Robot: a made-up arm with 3 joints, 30 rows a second.
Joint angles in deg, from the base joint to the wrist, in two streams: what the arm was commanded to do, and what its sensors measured. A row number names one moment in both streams.
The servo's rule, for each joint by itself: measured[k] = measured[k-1] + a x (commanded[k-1-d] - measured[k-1]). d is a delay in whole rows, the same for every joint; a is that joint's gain. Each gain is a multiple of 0.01, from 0.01 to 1. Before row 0 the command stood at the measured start. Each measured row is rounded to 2 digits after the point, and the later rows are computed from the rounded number. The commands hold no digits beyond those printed.
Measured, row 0:
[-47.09, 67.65, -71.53]
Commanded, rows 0 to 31:
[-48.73, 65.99, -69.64]
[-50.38, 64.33, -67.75]
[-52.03, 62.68, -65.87]
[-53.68, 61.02, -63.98]
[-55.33, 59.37, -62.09]
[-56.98, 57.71, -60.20]
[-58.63, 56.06, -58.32]
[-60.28, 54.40, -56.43]
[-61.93, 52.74, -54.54]
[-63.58, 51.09, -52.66]
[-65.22, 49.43, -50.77]
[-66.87, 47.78, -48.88]
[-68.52, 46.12, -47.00]
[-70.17, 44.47, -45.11]
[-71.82, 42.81, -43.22]
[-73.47, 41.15, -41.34]
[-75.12, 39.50, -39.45]
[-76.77, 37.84, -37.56]
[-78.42, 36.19, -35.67]
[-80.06, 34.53, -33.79]
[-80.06, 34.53, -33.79]
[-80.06, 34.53, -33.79]
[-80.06, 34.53, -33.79]
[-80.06, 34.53, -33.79]
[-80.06, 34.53, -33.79]
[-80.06, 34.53, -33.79]
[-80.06, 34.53, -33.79]
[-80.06, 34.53, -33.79]
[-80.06, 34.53, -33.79]
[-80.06, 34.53, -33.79]
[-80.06, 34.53, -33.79]
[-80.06, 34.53, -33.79]
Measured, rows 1 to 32:
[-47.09, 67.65, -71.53]
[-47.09, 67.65, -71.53]
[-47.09, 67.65, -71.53]
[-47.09, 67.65, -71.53]
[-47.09, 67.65, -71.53]
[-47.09, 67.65, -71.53]
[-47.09, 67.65, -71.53]
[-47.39, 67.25, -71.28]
[-47.93, 66.55, -70.82]
[-48.67, 65.62, -70.18]
[-49.57, 64.52, -69.37]
[-50.61, 63.28, -68.42]
[-51.76, 61.94, -67.35]
[-53.00, 60.53, -66.18]
[-54.31, 59.06, -64.91]
[-55.68, 57.54, -63.56]
[-57.10, 55.99, -62.14]
[-58.56, 54.42, -60.66]
[-60.06, 52.83, -59.13]
[-61.58, 51.22, -57.55]
[-63.13, 49.60, -55.93]
[-64.69, 47.97, -54.28]
[-66.27, 46.33, -52.60]
[-67.86, 44.69, -50.89]
[-69.46, 43.05, -49.16]
[-71.07, 41.40, -47.41]
[-72.69, 39.75, -45.64]
[-74.02, 38.50, -44.10]
[-75.11, 37.55, -42.76]
[-76.00, 36.83, -41.59]
[-76.73, 36.28, -40.58]
[-77.33, 35.86, -39.70]
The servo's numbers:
d 7
a 0.18 0.24 0.13

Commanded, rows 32 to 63:
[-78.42, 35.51, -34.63]
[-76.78, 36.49, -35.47]
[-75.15, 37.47, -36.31]
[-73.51, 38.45, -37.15]
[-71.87, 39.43, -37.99]
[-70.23, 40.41, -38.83]
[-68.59, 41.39, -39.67]
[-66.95, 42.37, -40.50]
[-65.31, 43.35, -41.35]
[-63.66, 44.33, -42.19]
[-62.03, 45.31, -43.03]
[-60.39, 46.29, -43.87]
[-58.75, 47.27, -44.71]
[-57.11, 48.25, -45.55]
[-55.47, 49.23, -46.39]
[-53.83, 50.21, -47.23]
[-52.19, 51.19, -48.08]
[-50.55, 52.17, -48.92]
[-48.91, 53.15, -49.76]
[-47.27, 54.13, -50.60]
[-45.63, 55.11, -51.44]
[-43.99, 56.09, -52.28]
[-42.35, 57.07, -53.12]
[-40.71, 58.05, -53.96]
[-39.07, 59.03, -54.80]
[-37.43, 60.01, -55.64]
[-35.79, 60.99, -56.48]
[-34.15, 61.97, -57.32]
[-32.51, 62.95, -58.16]
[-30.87, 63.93, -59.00]
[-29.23, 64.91, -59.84]
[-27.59, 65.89, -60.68]
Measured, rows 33 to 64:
[-77.82, 35.54, -38.93]
[-78.22, 35.30, -38.26]
[-78.55, 35.12, -37.68]
[-78.82, 34.98, -37.17]
[-79.04, 34.87, -36.73]
[-79.22, 34.79, -36.35]
[-79.37, 34.73, -36.02]
[-79.20, 34.92, -35.84]
[-78.76, 35.30, -35.79]
[-78.11, 35.82, -35.86]
[-77.28, 36.45, -36.03]
[-76.31, 37.17, -36.28]
[-75.22, 37.95, -36.61]
[-74.03, 38.78, -37.01]
[-72.76, 39.64, -37.46]
[-71.42, 40.53, -37.97]
[-70.02, 41.44, -38.52]
[-68.58, 42.37, -39.11]
[-67.11, 43.31, -39.73]
[-65.61, 44.26, -40.38]
[-64.08, 45.22, -41.05]
[-62.53, 46.18, -41.74]
[-60.96, 47.15, -42.45]
[-59.38, 48.12, -43.18]
[-57.79, 49.09, -43.93]
[-56.19, 50.06, -44.69]
[-54.58, 51.04, -45.46]
[-52.97, 52.02, -46.24]
[-51.35, 53.00, -47.03]
[-49.73, 53.98, -47.82]
[-48.11, 54.96, -48.62]
[-46.48, 55.94, -49.42]

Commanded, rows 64 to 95:
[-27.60, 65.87, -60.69]
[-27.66, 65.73, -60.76]
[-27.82, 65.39, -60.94]
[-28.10, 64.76, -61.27]
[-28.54, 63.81, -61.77]
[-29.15, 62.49, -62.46]
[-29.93, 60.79, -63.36]
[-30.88, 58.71, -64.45]
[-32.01, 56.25, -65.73]
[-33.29, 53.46, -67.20]
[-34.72, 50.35, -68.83]
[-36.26, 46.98, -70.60]
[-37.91, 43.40, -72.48]
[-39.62, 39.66, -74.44]
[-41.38, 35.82, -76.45]
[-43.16, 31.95, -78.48]
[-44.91, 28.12, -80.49]
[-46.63, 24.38, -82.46]
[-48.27, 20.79, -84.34]
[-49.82, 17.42, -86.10]
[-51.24, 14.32, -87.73]
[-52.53, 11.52, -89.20]
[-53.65, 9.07, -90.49]
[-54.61, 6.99, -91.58]
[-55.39, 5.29, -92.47]
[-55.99, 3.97, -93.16]
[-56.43, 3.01, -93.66]
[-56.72, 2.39, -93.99]
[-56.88, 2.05, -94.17]
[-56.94, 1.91, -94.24]
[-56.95, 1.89, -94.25]
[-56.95, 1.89, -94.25]
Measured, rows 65 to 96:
[-44.85, 56.92, -50.23]
[-43.22, 57.90, -51.04]
[-41.59, 58.88, -51.86]
[-39.96, 59.86, -52.68]
[-38.32, 60.84, -53.50]
[-36.68, 61.82, -54.32]
[-35.04, 62.80, -55.15]
[-33.70, 63.54, -55.87]
[-32.61, 64.07, -56.51]
[-31.75, 64.39, -57.09]
[-31.09, 64.48, -57.63]
[-30.63, 64.32, -58.17]
[-30.36, 63.88, -58.73]
[-30.28, 63.14, -59.33]
[-30.39, 62.08, -60.00]
[-30.68, 60.68, -60.74]
[-31.15, 58.95, -61.58]
[-31.79, 56.89, -62.52]
[-32.59, 54.51, -63.57]
[-33.55, 51.84, -64.73]
[-34.64, 48.92, -65.99]
[-35.85, 45.78, -67.35]
[-37.17, 42.46, -68.80]
[-38.56, 39.02, -70.32]
[-40.01, 35.51, -71.90]
[-41.50, 31.98, -73.52]
[-43.00, 28.49, -75.16]
[-44.48, 25.09, -76.79]
[-45.93, 21.83, -78.40]
[-47.32, 18.77, -79.97]
[-48.63, 15.94, -81.48]
[-49.85, 13.38, -82.91]

